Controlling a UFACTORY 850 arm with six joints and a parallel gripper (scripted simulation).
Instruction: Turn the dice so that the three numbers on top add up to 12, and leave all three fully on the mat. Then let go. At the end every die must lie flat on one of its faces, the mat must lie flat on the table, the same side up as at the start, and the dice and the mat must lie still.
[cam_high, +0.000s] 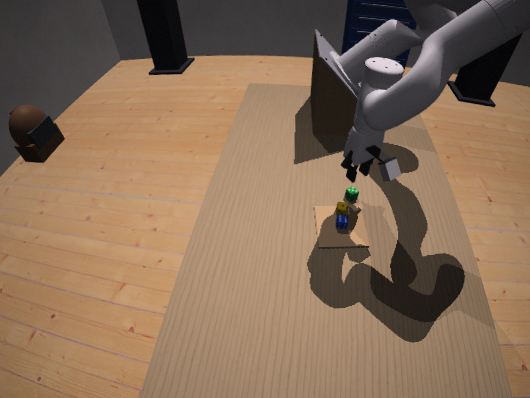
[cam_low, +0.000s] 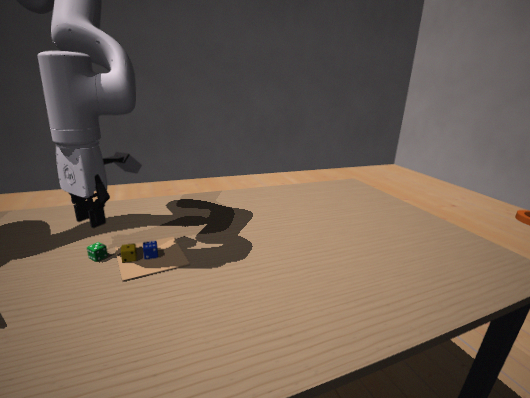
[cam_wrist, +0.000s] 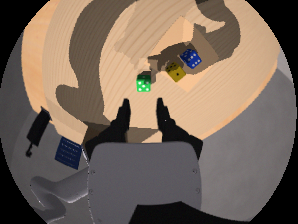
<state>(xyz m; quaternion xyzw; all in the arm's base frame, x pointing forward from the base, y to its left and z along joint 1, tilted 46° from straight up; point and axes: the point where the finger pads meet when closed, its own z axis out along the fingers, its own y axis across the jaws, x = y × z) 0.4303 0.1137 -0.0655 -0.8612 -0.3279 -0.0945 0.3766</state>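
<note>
The green die lies 9 cm below my hand. From my hand the other things lie so: yellow die (7 cm ahead, 3 cm to the right, 9 cm below); tan mat (11 cm ahead, 3 cm to the right, 11 cm below); blue die (11 cm ahead, 3 cm to the right, 9 cm below).
</note>
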